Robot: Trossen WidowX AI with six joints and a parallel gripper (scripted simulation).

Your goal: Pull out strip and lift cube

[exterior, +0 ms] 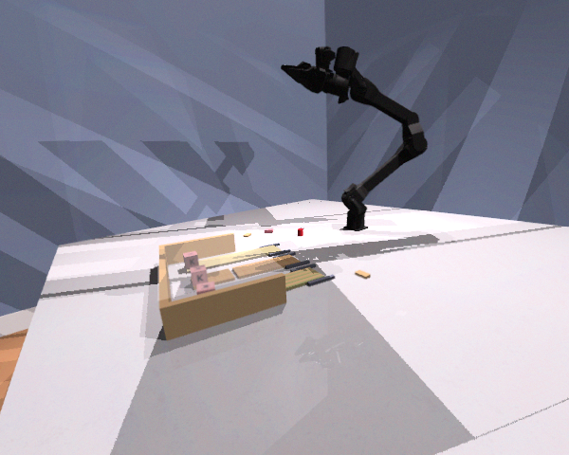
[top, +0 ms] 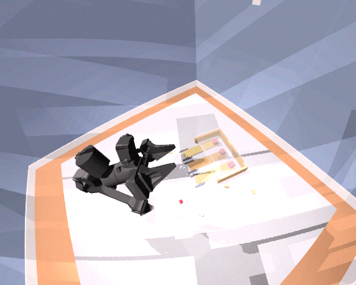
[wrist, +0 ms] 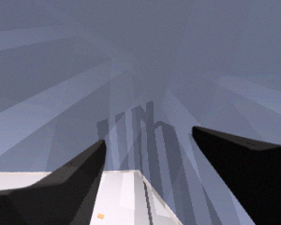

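Right now my gripper tip is 20 mm past the red block, 20 mm to the right of it and 500 mm above it.
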